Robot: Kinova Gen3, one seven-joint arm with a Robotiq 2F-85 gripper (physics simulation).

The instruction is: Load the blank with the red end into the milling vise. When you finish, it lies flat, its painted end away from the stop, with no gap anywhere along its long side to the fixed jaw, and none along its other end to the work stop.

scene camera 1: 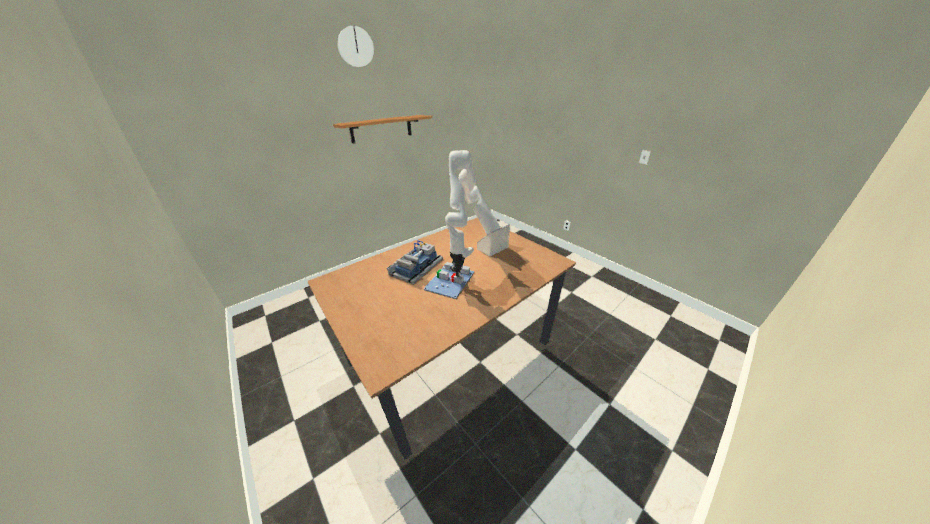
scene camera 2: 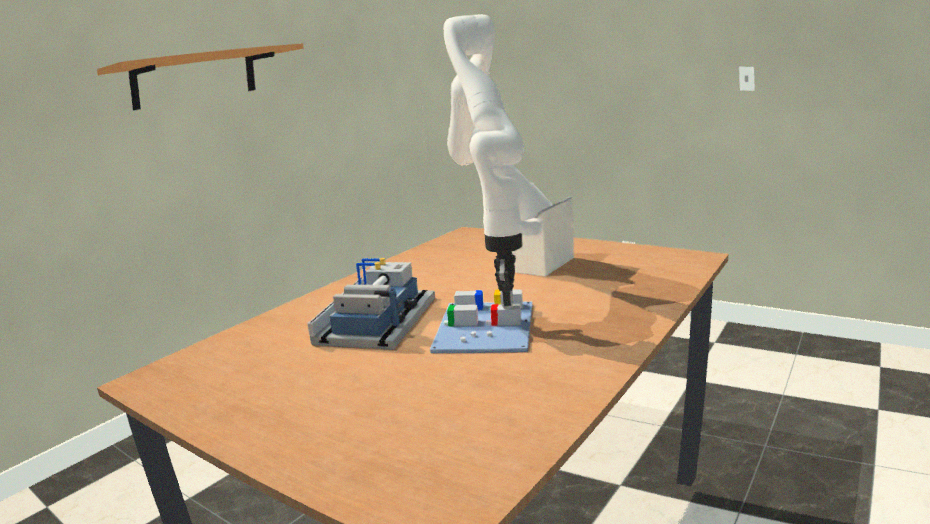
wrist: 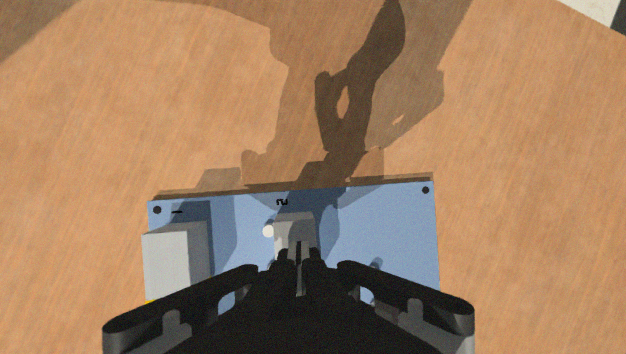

Path:
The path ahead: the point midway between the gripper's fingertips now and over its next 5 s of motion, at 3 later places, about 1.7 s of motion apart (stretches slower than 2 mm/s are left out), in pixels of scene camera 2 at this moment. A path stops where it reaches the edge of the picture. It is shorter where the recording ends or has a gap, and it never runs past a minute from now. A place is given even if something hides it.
My gripper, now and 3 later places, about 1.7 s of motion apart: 507, 307; 507, 307; 482, 308; 468, 346

